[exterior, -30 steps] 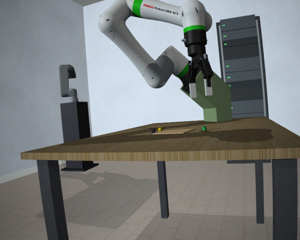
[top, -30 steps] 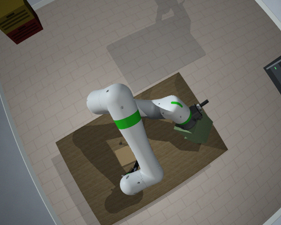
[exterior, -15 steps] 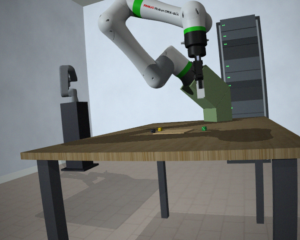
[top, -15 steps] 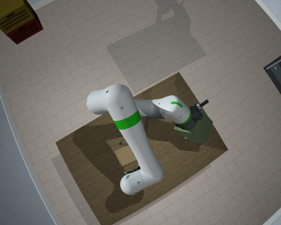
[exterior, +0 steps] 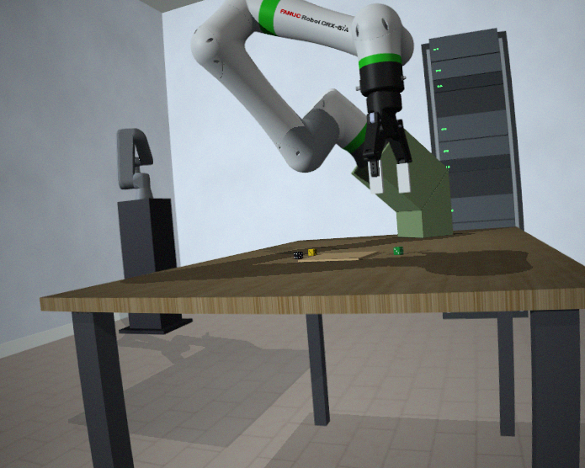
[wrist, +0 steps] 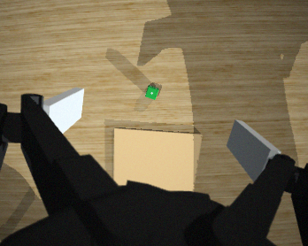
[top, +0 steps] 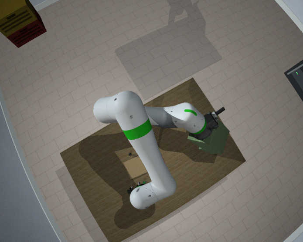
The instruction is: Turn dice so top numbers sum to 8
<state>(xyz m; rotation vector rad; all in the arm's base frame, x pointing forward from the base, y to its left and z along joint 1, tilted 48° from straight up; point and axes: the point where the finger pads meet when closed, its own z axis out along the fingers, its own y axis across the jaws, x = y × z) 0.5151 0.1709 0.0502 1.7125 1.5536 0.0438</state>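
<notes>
Now: hand 13 cm above the green die and 1 cm past it. The rest, counted from my hand: tan mat (14 cm below, 13 cm to the right, 2 cm behind); then yellow die (22 cm to the right, 13 cm below, 10 cm behind); then black die (23 cm to the right, 13 cm below, 3 cm behind).
</notes>
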